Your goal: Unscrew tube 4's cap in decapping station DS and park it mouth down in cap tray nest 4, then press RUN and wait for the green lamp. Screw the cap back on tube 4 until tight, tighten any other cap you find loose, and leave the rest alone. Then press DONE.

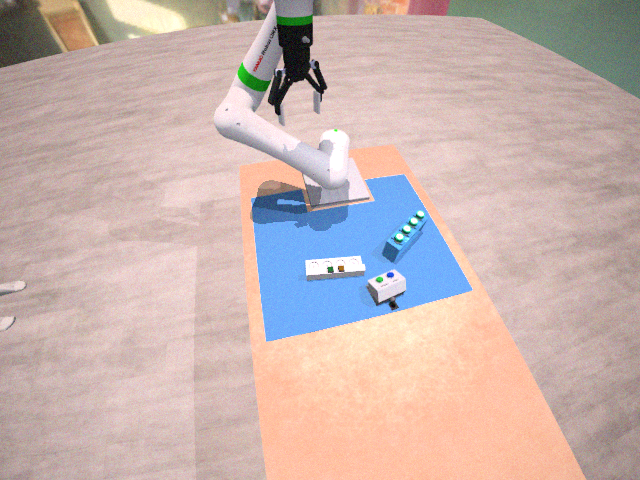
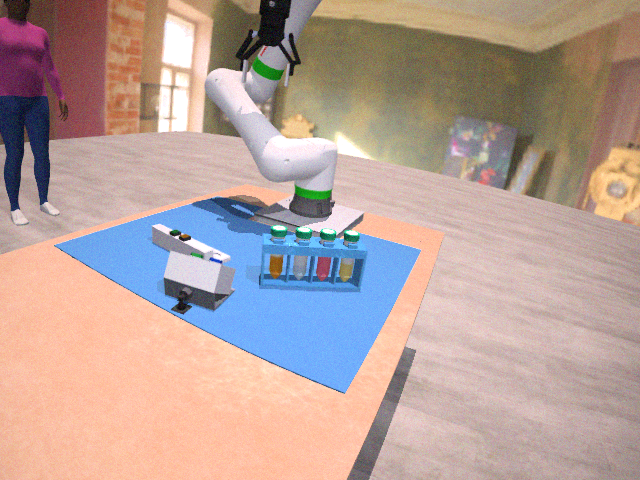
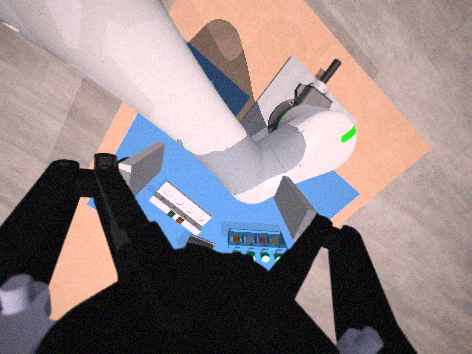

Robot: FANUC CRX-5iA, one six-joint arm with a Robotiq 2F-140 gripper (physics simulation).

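Seen in the pictures: gripper, fingertip midpoint: [image 1: 299, 118] [image 2: 264, 84] [image 3: 223, 172]; arm's base, origin of the base link: [image 2: 310, 210].
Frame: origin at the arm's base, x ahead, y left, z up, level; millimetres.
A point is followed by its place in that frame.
Observation:
My gripper [image 1: 299, 111] @[x 108, y -163, z 403 mm] [image 2: 265, 78] @[x 108, y -163, z 403 mm] [image 3: 223, 172] @[x 108, y -163, z 403 mm] is open and empty, high above the robot's base area, well away from the rack and tray. The blue rack [image 1: 397, 249] @[x 505, y 78, z 62 mm] [image 2: 313, 249] @[x 465, y 174, z 62 mm] [image 3: 257, 246] @[x 412, y 149, z 64 mm] holds several upright tubes, all with green-and-white caps; contents look orange, clear, red and yellow. Tube numbers and cap tightness cannot be read. The white cap tray [image 1: 318, 275] @[x 485, y -225, z 6 mm] [image 2: 164, 240] @[x 488, y -211, z -5 mm] [image 3: 184, 204] @[x 447, y -153, z -18 mm] shows round nests with no caps in them. Its green lamp [image 1: 330, 269] @[x 485, y -179, z 25 mm] and orange lamp [image 1: 341, 268] @[x 494, y -139, z 25 mm] look dark. The button box [image 1: 387, 290] @[x 633, y -24, z 42 mm] [image 2: 193, 273] @[x 637, y 3, z 30 mm] has a green button [image 1: 379, 279] @[x 586, y -33, z 43 mm] and a blue button [image 1: 390, 274] @[x 581, y 14, z 42 mm].
Rack, tray and button box stand on a blue mat [image 1: 289, 310] @[x 568, y -362, z -28 mm] [image 2: 310, 335] @[x 622, y 237, z -28 mm]. A small black fixture [image 1: 393, 304] @[x 672, y -5, z -13 mm] [image 2: 181, 305] @[x 676, y 2, z -20 mm] sits at the button box, near the mat's edge. The arm's base plate [image 1: 361, 180] @[x 57, y 141, z -6 mm] [image 2: 346, 219] @[x 5, y 132, z -3 mm] is behind them. A person [image 2: 25, 62] stands at the left.

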